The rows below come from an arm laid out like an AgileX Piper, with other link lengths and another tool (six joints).
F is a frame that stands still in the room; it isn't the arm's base.
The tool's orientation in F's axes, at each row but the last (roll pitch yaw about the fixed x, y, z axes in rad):
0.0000 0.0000 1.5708
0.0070 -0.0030 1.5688
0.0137 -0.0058 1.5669
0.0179 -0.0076 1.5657
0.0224 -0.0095 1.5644
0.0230 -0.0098 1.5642
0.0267 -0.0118 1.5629
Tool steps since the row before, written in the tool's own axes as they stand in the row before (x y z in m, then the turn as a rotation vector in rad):
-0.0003 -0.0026 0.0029 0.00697 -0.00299 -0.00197
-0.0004 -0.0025 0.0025 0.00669 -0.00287 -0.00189
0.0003 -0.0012 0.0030 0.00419 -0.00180 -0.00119
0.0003 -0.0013 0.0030 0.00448 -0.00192 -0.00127
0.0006 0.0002 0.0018 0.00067 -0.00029 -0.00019
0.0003 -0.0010 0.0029 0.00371 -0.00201 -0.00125
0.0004 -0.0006 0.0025 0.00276 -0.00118 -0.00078
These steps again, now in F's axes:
0.0026 -0.0003 0.0029 0.00299 0.00697 -0.00197
0.0025 -0.0004 0.0025 0.00287 0.00669 -0.00189
0.0012 0.0003 0.0030 0.00180 0.00419 -0.00119
0.0014 0.0003 0.0030 0.00192 0.00448 -0.00127
-0.0002 0.0006 0.0018 0.00029 0.00067 -0.00019
0.0011 0.0003 0.0029 0.00201 0.00371 -0.00126
0.0007 0.0004 0.0025 0.00118 0.00276 -0.00078

